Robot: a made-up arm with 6 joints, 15 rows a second.
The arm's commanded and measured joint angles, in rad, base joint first. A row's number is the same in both.
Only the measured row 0 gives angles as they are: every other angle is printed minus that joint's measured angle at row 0.
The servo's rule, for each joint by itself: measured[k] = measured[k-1] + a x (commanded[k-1-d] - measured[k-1]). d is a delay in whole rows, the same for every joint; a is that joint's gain. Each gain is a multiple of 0.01, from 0.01 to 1. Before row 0 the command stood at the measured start. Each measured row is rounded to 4 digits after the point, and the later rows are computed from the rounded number. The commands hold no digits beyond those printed.
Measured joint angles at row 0:
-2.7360 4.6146 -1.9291 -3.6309 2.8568 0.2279
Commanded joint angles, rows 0 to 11:
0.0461 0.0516 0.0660 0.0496 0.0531 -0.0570
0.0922 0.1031 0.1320 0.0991 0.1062 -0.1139
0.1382 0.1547 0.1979 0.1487 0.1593 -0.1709
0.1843 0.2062 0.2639 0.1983 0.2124 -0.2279
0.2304 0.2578 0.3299 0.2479 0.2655 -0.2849
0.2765 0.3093 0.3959 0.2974 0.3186 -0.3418
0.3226 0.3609 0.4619 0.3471 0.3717 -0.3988
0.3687 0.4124 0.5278 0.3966 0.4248 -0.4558
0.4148 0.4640 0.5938 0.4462 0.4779 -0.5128
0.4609 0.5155 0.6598 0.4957 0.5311 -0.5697
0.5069 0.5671 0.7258 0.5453 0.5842 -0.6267
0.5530 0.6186 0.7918 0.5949 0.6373 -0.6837
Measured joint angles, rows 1 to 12:
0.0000 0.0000 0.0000 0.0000 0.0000 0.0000
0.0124 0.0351 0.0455 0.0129 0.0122 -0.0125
0.0339 0.0813 0.1052 0.0353 0.0338 -0.0348
0.0621 0.1312 0.1692 0.0648 0.0627 -0.0647
0.0951 0.1822 0.2345 0.0995 0.0971 -0.1006
0.1316 0.2336 0.3003 0.1381 0.1358 -0.1411
0.1707 0.2851 0.3663 0.1795 0.1778 -0.1853
0.2117 0.3366 0.4323 0.2231 0.2224 -0.2323
0.2541 0.3881 0.4982 0.2682 0.2690 -0.2815
0.2975 0.4397 0.5642 0.3145 0.3170 -0.3324
0.3416 0.4912 0.6302 0.3616 0.3662 -0.3846
0.3862 0.5428 0.6962 0.4094 0.4163 -0.4379
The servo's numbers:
d 1
a 0.27 0.68 0.69 0.26 0.23 0.22

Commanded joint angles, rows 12 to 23:
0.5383 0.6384 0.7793 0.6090 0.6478 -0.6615
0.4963 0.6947 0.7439 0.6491 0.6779 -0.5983
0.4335 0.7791 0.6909 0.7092 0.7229 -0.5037
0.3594 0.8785 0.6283 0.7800 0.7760 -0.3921
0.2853 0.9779 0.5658 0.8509 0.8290 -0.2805
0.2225 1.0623 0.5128 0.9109 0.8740 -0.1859
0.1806 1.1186 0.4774 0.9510 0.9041 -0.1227
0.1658 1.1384 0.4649 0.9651 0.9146 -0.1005
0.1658 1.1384 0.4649 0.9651 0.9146 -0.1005
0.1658 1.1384 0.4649 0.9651 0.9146 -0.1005
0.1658 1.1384 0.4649 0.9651 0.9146 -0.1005
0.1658 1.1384 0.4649 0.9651 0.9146 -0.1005
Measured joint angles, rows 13 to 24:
0.4312 0.5943 0.7622 0.4576 0.4671 -0.4920
0.4601 0.6243 0.7740 0.4970 0.5087 -0.5293
0.4699 0.6722 0.7532 0.5365 0.5476 -0.5445
0.4601 0.7449 0.7102 0.5814 0.5879 -0.5355
0.4329 0.8357 0.6537 0.6330 0.6312 -0.5040
0.3930 0.9324 0.5930 0.6897 0.6767 -0.4548
0.3470 1.0207 0.5377 0.7472 0.7221 -0.3956
0.3021 1.0873 0.4961 0.8002 0.7640 -0.3356
0.2653 1.1220 0.4746 0.8431 0.7986 -0.2839
0.2384 1.1332 0.4679 0.8748 0.8253 -0.2436
0.2188 1.1367 0.4658 0.8983 0.8458 -0.2121
0.2045 1.1379 0.4652 0.9157 0.8616 -0.1875

